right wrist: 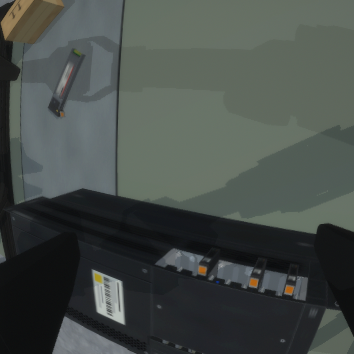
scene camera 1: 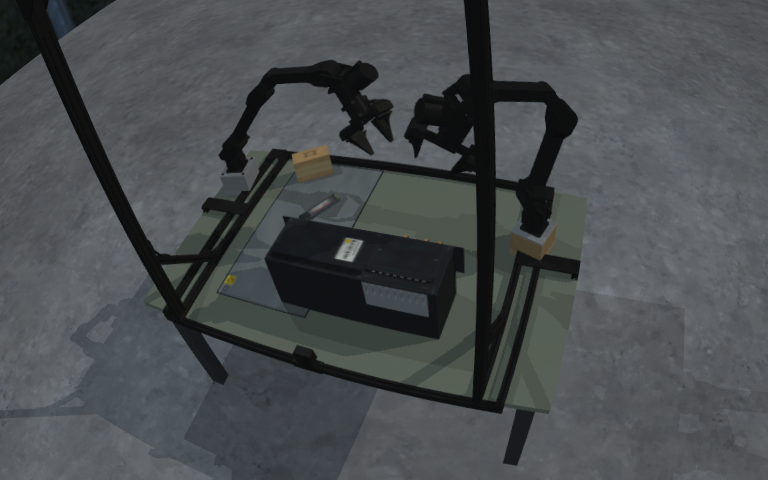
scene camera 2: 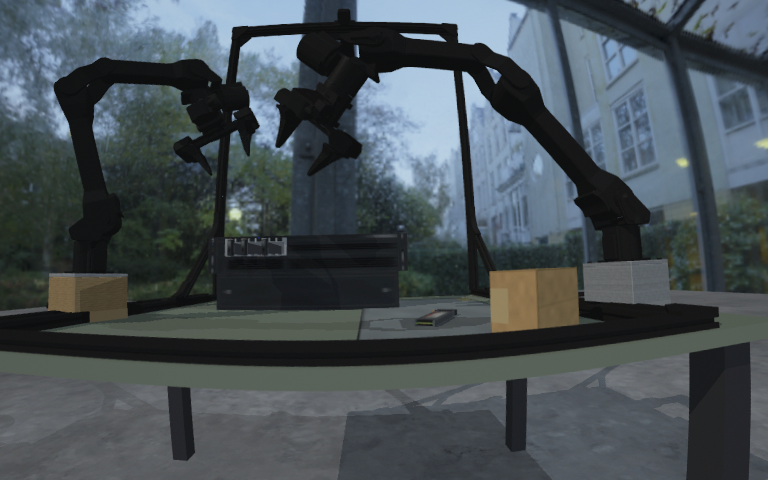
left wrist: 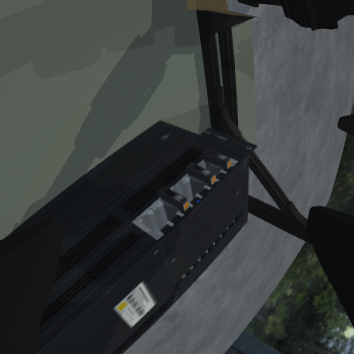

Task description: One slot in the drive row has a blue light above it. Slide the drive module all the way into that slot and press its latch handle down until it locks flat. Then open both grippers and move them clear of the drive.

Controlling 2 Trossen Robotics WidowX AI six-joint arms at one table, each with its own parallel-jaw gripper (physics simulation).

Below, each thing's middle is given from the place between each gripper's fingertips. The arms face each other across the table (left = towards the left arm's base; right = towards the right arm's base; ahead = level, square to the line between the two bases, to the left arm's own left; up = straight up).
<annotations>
Now: left hand 29 cm above the drive module (right wrist: 75,58), 25 cm to the right of it and 1 cm short of it. Also, from my left hand: pale mat (scene camera 1: 249,279) (29 cm below, 27 cm to the left, 8 cm behind); tan cardboard box (scene camera 2: 526,299) (36 cm to the left, 25 cm below, 17 cm ahead).
Now: right hand 410 mm to the right of the drive module, 310 mm above it and 70 mm short of it. Also, from my right hand: pale mat: 430 mm to the left, 310 mm below, 20 mm behind; tan cardboard box: 520 mm to the left, 270 mm below, 220 mm ahead.
</annotations>
